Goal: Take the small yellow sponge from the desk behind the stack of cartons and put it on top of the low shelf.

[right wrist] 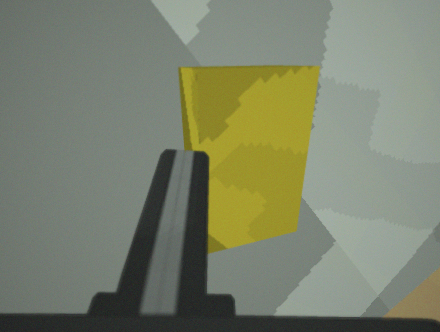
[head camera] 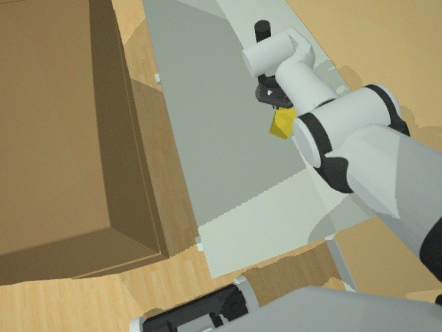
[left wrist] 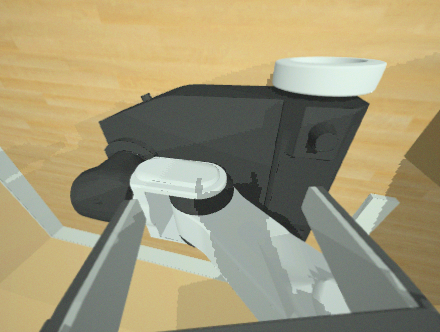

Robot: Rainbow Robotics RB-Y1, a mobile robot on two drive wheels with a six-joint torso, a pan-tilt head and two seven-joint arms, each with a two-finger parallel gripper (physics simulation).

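Pixels of known places: left gripper, fingertip midpoint: (left wrist: 224,203); right gripper, fingertip midpoint: (right wrist: 185,167) (head camera: 276,106); robot's base at its link origin: (head camera: 195,313).
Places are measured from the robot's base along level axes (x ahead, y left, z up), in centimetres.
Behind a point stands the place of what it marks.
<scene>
The small yellow sponge (head camera: 284,123) @[z 76.6, x 53.0, y -45.1 cm] (right wrist: 260,125) @[z 76.6, x 56.8, y -48.4 cm] is on the grey-white desk (head camera: 200,150) @[z 72.1, x 53.7, y -17.4 cm] (right wrist: 75,150) @[z 72.1, x 61.8, y -40.3 cm]. My right gripper (head camera: 275,106) @[z 78.1, x 58.8, y -44.6 cm] (right wrist: 185,167) @[z 78.1, x 58.8, y -44.6 cm] is shut with nothing between its fingers. In the right wrist view its fingers cover the sponge's lower left part; whether they touch it I cannot tell. In the head view the sponge lies just below the gripper, partly hidden by the arm. My left gripper (left wrist: 224,203) @[z 48.5, x -13.5, y 24.4 cm] is open and empty, above the robot's own base. The stack of cartons (head camera: 50,125) @[z 108.1, x 45.0, y 7.8 cm] stands left of the desk in the head view. I cannot make out the low shelf.
A strip of wooden floor (head camera: 170,200) @[z 0.1, x 62.4, y -6.6 cm] lies between the cartons and the desk. The left wrist view shows the dark robot base (left wrist: 225,125) @[z 17.0, x -19.5, y 16.2 cm], a white wheel (left wrist: 325,80), and a pale bar (left wrist: 75,237) @[z 5.8, x -130.6, y -81.1 cm] at lower left.
</scene>
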